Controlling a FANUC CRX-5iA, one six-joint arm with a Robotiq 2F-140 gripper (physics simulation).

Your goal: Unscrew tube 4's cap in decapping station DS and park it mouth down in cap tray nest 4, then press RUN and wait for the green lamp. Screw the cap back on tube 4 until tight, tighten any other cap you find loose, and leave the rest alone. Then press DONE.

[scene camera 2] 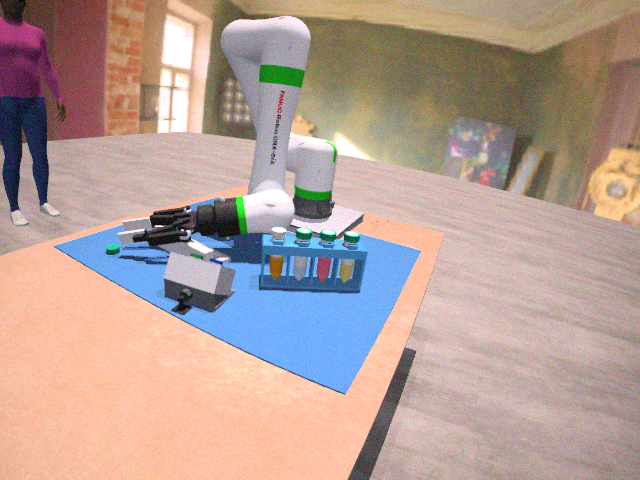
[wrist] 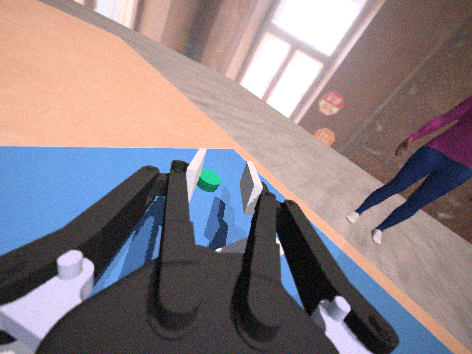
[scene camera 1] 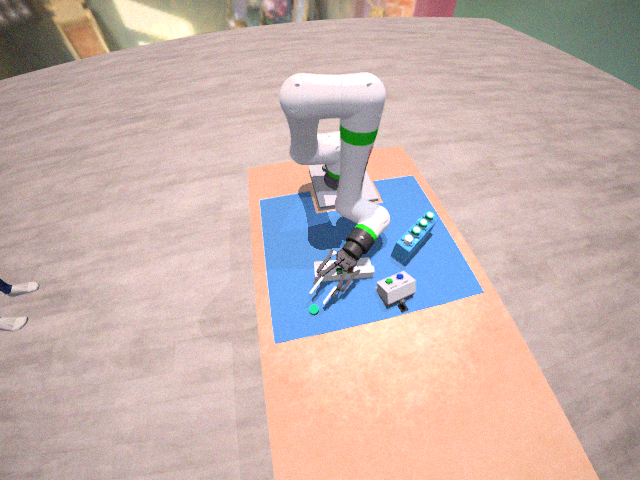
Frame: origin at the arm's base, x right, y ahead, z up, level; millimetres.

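Where they show: gripper, fingertip midpoint: (scene camera 2: 122,232) (wrist: 223,166) (scene camera 1: 316,298); arm's base at its link origin: (scene camera 2: 310,210).
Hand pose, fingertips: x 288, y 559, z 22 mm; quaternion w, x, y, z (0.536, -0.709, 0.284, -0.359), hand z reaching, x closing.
Things, the pixels of their centre, and the offset from my fingertips. "*": a spot on its surface instead. Level surfaces: height alone.
- green cap at the middle of its body: (wrist: 208,180) (scene camera 2: 113,249) (scene camera 1: 313,309) dx +18, dy +20, dz -44 mm
- orange tube at a spot on its surface: (scene camera 2: 276,268) * dx -392, dy -74, dz -14 mm
- pale cap tray at a spot on its surface: (scene camera 1: 367,273) * dx -208, dy -40, dz -15 mm
- button box at the middle of its body: (scene camera 2: 200,274) (scene camera 1: 396,287) dx -282, dy +47, dz -8 mm
- green button at the middle of its body: (scene camera 1: 389,281) dx -258, dy +27, dz +13 mm
- blue button at the middle of its body: (scene camera 1: 399,277) dx -303, dy +23, dz +13 mm
- blue mat at its surface level: dz -51 mm
- orange-brown table at its surface level: dz -53 mm
- small black part at a spot on its surface: (scene camera 2: 181,302) (scene camera 1: 405,306) * dx -290, dy +117, dz -33 mm
A green cap (scene camera 1: 313,309) (scene camera 2: 112,249) (wrist: 209,180) appears to lie flat on the mat, beyond and below the fingertips. My gripper (scene camera 1: 318,298) (scene camera 2: 122,230) (wrist: 223,166) is partly open, tilted low over the mat, and empty. The blue rack, station DS (scene camera 1: 401,251) (scene camera 2: 312,287), holds an orange tube (scene camera 2: 276,268) with a bare white top, and a clear, a pink and a yellow tube with green caps. The pale cap tray (scene camera 1: 367,273) is partly hidden under the gripper. The button box (scene camera 1: 395,290) (scene camera 2: 192,273) has a green button (scene camera 1: 389,281) and a blue button (scene camera 1: 399,276).
The blue mat (scene camera 1: 289,232) (scene camera 2: 320,330) lies on the orange-brown table (scene camera 1: 392,392) (scene camera 2: 129,387). The button box stands between the gripper and the mat's front edge, with a small black part (scene camera 1: 403,306) (scene camera 2: 181,302) at its front. A person (scene camera 2: 25,103) (wrist: 425,170) stands away from the table.
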